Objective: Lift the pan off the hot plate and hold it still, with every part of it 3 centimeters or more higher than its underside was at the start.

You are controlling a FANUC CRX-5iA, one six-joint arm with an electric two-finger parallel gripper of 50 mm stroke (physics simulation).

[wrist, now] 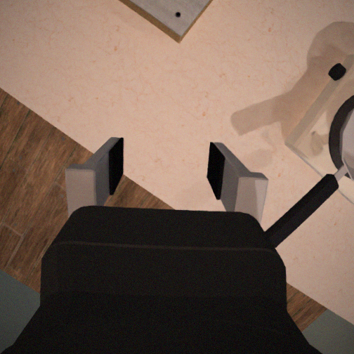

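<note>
The pan [348,145] shows in part at the right edge of the wrist view, a grey body on a dark ring. Its black handle [305,209] slants down and left from it, and the handle's lower end is hidden behind the gripper body. The hot plate [312,117] is a pale box under the pan with a black knob [337,71]; most of it is outside the view. My gripper [165,157] is open with nothing between its fingers. It is to the left of the handle and apart from it.
A grey board [175,17] with a brown edge and a small dark hole lies at the top. The pale speckled table top [100,65] ends in a slanting edge, with wooden floor [30,165] beyond it. Shadows fall on the table left of the hot plate.
</note>
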